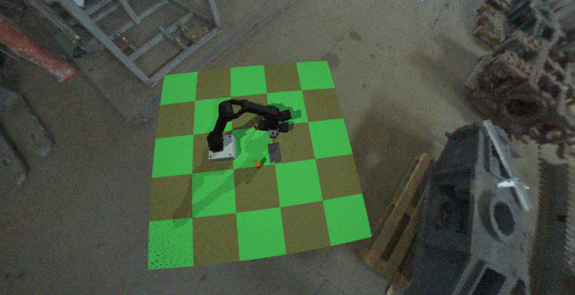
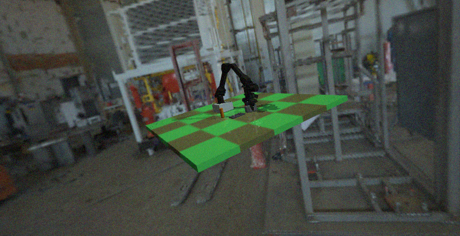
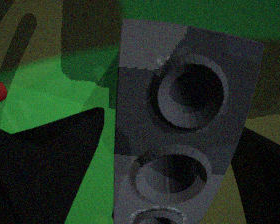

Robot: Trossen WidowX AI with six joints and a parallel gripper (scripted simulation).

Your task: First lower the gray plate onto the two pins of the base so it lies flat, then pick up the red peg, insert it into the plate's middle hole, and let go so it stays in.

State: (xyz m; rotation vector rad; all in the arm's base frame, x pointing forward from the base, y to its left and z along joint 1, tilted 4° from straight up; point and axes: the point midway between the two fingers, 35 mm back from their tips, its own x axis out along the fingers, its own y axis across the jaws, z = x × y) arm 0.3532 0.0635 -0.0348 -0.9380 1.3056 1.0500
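The red peg lies 110 mm behind my gripper tip, 40 mm to the left of it and 30 mm above it. Also, from my gripper tip: gray plate: 30 mm above; then orange peg: 130 mm behind, 210 mm to the right, 30 mm above.
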